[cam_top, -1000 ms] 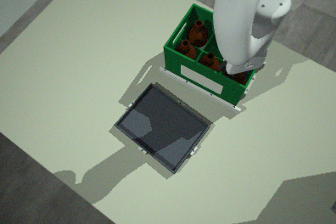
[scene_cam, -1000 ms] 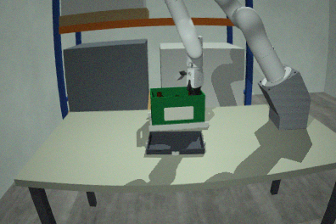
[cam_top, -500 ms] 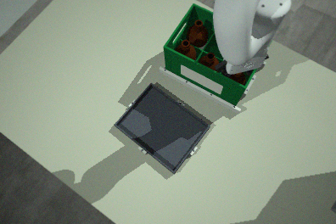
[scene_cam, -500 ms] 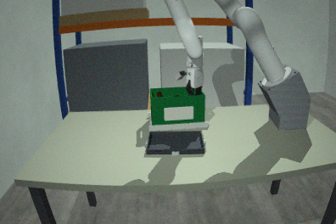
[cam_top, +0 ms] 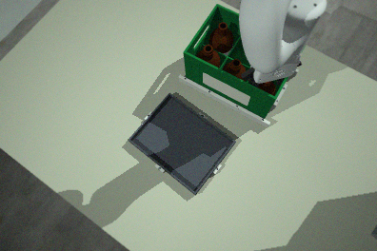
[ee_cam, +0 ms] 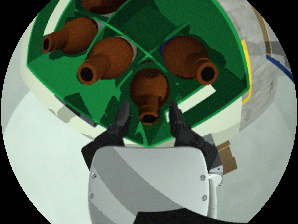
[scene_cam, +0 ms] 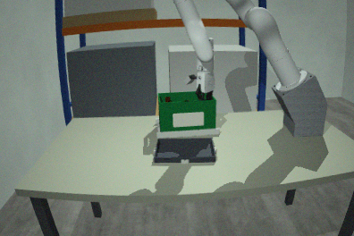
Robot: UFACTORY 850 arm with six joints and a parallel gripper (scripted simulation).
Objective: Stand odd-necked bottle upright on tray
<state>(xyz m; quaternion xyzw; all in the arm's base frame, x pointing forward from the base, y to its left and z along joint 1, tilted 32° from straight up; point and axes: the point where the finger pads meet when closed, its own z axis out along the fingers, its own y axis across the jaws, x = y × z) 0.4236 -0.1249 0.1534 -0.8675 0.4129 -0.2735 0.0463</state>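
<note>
Right now my hand is 80 mm short of the green crate, 60 mm to the left of it and 70 mm above it. Round my hand: dark grey tray (160 mm ahead, 200 mm to the left, 150 mm below).
</note>
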